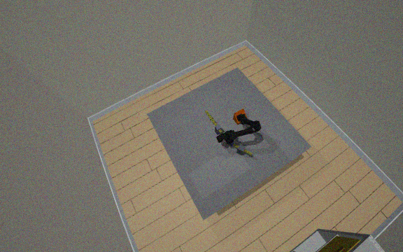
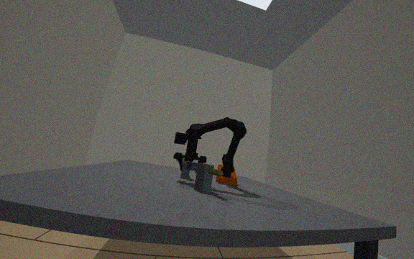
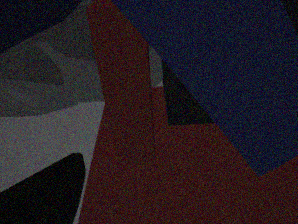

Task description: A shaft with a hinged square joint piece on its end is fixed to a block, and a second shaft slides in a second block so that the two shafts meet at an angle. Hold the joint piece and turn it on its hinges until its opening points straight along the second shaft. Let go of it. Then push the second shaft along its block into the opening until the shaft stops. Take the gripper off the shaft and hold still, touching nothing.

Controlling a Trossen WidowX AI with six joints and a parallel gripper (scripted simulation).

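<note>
The red joint piece lies 4 cm above my gripper tip and 3 cm to the left of it.
</note>
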